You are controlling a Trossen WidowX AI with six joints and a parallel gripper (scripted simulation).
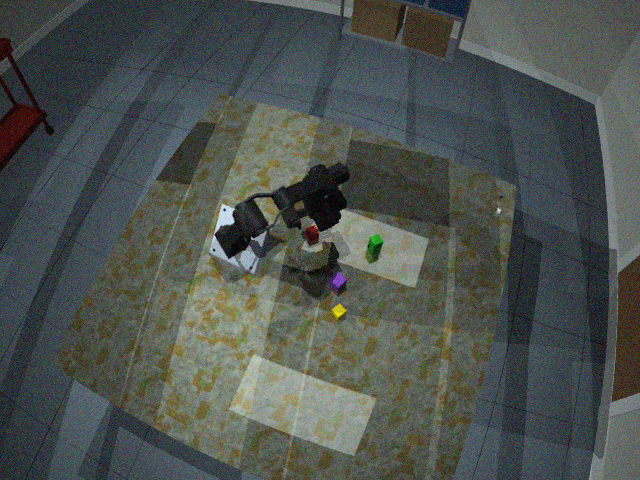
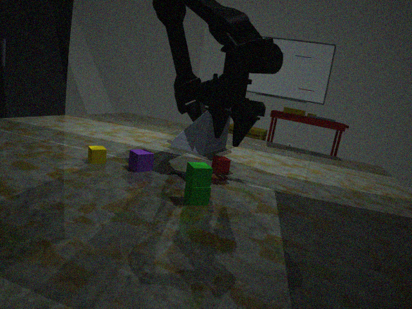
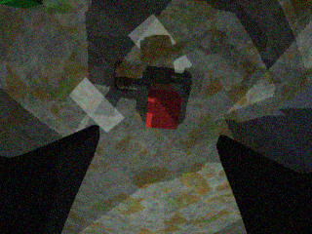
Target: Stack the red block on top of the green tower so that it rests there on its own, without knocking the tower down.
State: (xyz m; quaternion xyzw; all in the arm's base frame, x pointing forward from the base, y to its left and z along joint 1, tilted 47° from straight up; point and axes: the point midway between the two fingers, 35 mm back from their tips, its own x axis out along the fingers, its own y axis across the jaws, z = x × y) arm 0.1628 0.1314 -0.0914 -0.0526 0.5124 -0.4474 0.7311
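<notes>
My gripper tip is 60 mm above the red block. Also, from my gripper tip: purple cube: 150 mm ahead, 120 mm to the right, 50 mm below; then green block: 190 mm ahead, 50 mm to the left, 20 mm below; then yellow cube: 200 mm to the right, 190 mm ahead, 60 mm below.
</notes>
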